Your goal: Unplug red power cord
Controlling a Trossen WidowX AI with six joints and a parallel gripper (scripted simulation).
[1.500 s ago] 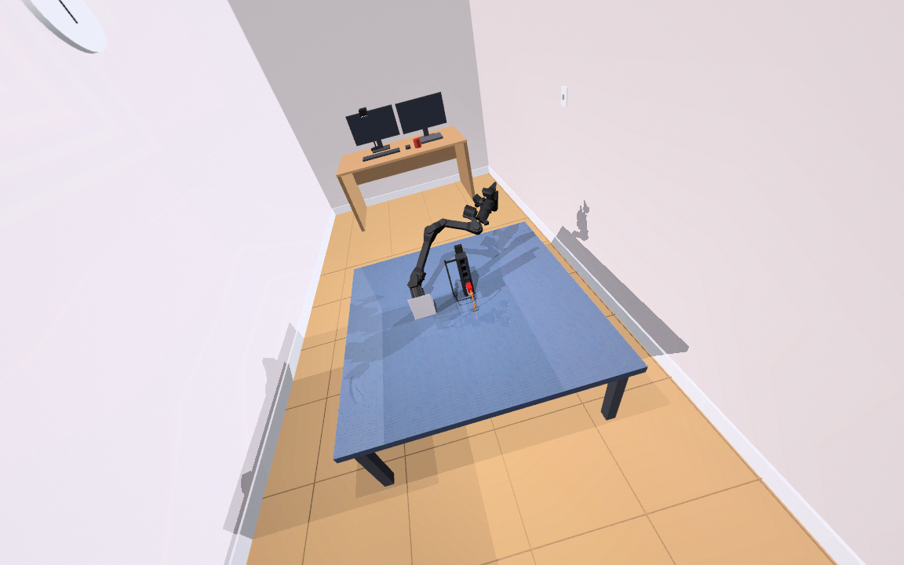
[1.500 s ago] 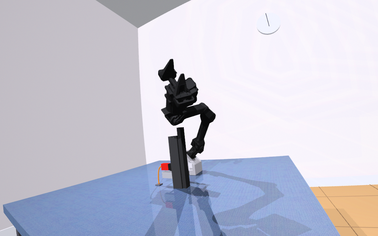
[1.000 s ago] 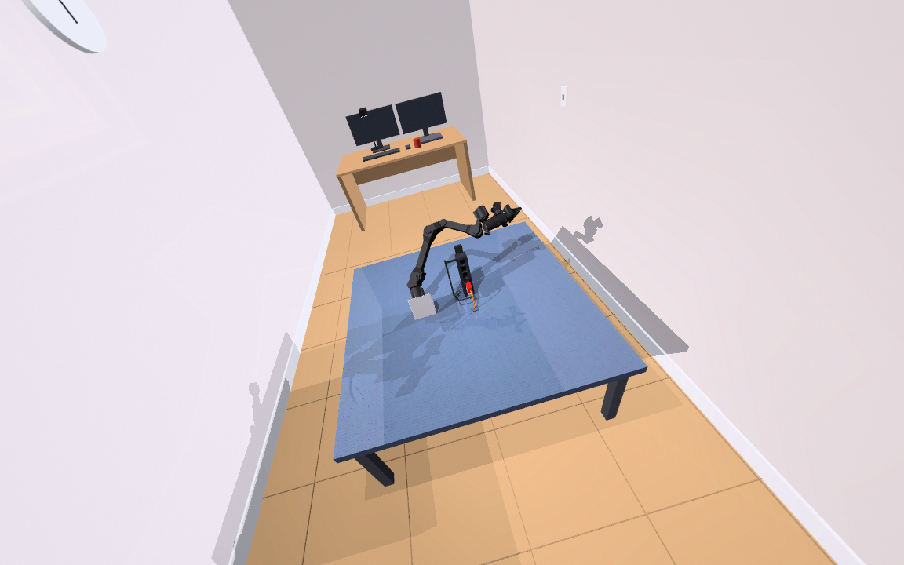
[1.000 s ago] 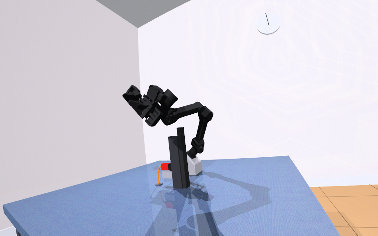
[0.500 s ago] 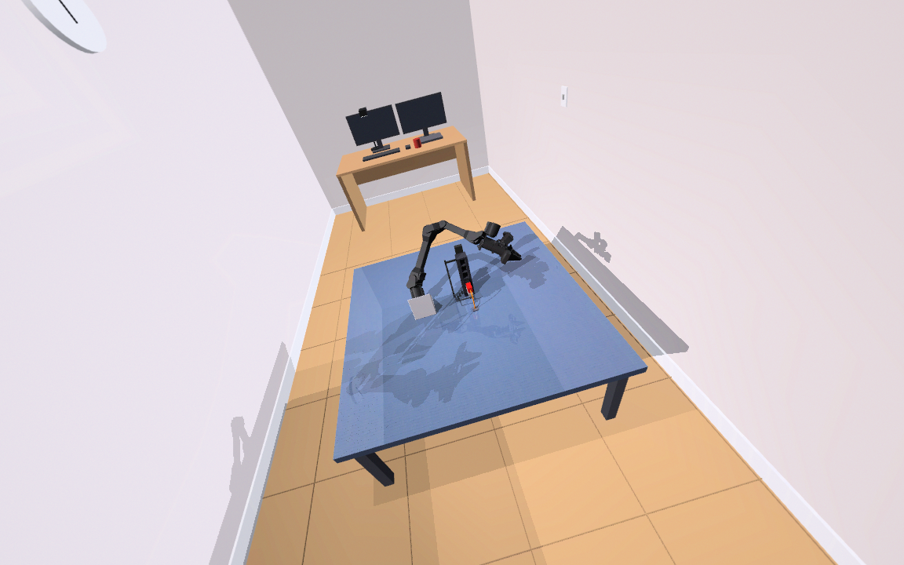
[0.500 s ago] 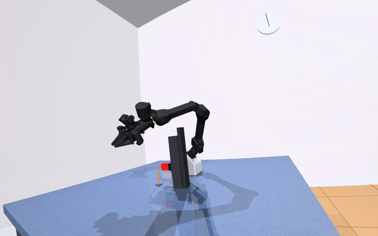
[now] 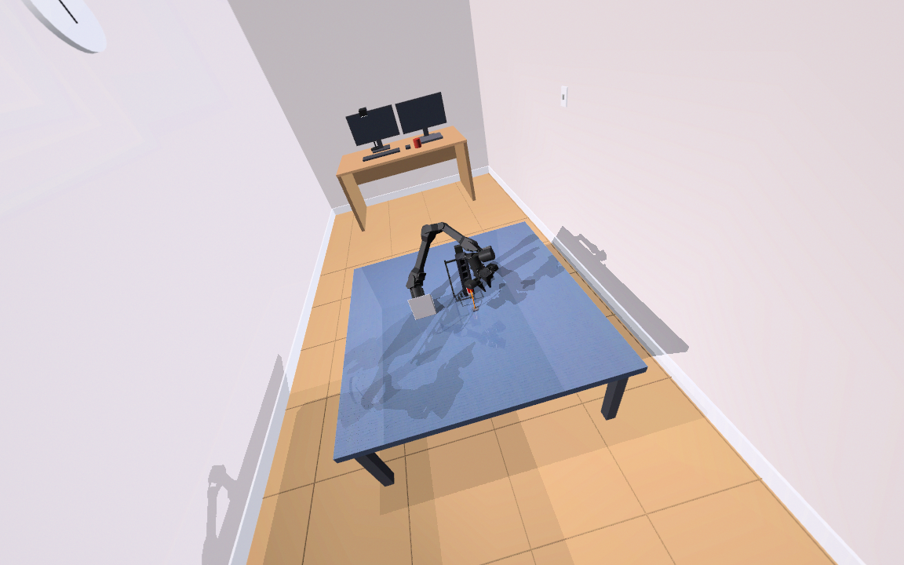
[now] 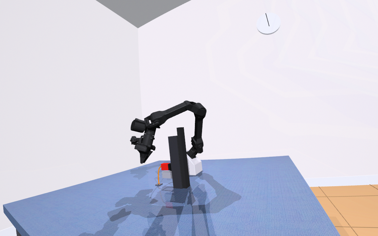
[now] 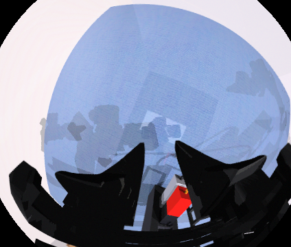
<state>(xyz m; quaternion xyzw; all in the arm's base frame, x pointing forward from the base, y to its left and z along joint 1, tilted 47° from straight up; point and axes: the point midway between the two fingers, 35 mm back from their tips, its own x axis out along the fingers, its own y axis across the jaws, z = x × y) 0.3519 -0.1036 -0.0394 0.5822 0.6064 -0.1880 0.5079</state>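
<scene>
My gripper tip is now 8 cm past the red plug, 11 cm to the right of it and 3 cm above it.
</scene>
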